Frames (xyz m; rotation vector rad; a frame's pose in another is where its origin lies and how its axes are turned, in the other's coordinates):
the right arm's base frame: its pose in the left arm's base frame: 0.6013 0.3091 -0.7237 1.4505 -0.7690 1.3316
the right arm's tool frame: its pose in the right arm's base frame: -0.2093 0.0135 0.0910 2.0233 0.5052 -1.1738
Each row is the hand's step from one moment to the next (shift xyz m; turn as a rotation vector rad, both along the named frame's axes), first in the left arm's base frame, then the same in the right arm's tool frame.
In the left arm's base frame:
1: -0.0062 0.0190 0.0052 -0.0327 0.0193 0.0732
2: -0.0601 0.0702 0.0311 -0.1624 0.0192 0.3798
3: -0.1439 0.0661 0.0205 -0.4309 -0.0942 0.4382
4: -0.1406 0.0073 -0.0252 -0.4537 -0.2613 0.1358
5: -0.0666 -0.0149 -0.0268 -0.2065 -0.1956 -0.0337
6: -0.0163 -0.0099 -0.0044 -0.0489 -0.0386 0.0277
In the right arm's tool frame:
1: 0.0202 -0.0039 0.0015 0.0530 0.0070 -0.0628
2: 0.0861 -0.0407 -0.0211 0.2012 0.0477 -0.3581
3: 0.0927 -0.1182 -0.0542 0.1705 -0.1487 -0.5791
4: 0.0207 -0.1346 -0.0437 -0.0991 -0.3091 -0.4327
5: -0.0127 -0.0701 -0.0175 -0.1529 -0.1837 -0.1578
6: -0.0078 -0.0157 -0.0087 -0.0147 -0.0262 -0.0612

